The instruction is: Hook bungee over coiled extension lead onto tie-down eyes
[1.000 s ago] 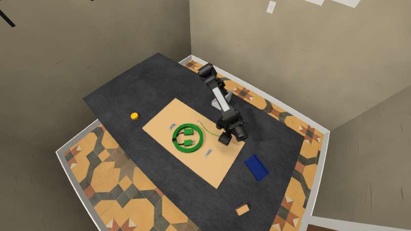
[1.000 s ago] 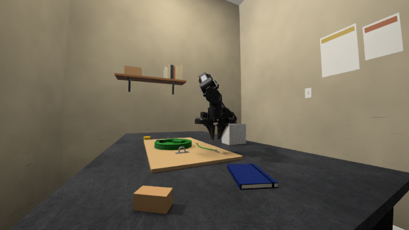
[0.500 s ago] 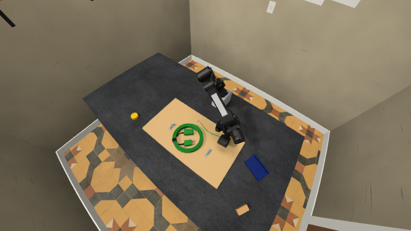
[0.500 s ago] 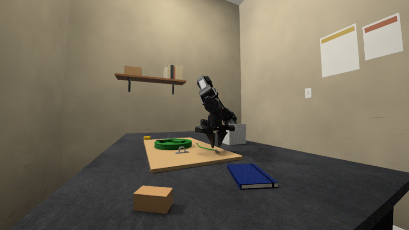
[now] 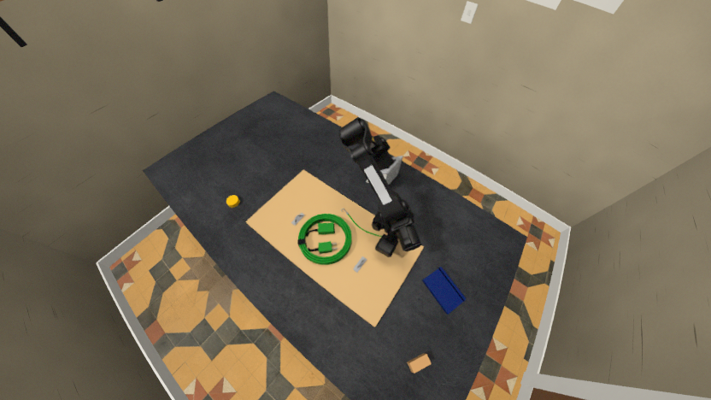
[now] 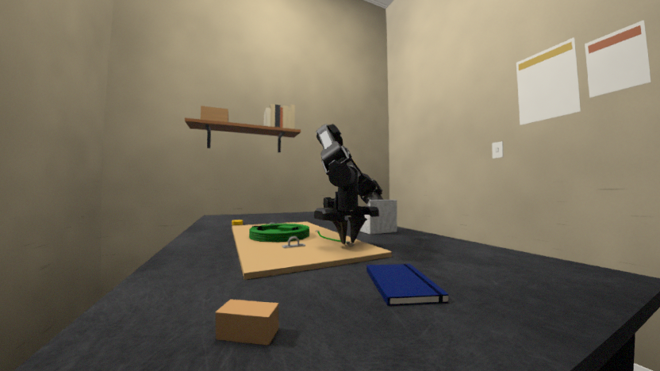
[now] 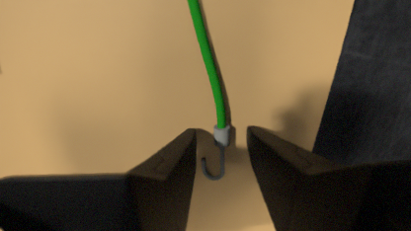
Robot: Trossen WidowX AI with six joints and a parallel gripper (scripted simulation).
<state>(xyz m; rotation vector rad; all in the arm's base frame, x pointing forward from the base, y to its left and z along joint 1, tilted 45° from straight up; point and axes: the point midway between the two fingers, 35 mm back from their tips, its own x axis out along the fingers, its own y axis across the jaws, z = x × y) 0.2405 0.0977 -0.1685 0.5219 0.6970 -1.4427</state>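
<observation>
Now: the extension lead 200 mm to the right of my hand, 150 mm ahead of it and 20 mm below it. From my hand the other things lie so: tan block: 300 mm to the left, 290 mm ahead, 30 mm below; yellow puck: 620 mm to the right, 270 mm ahead, 40 mm below.
</observation>
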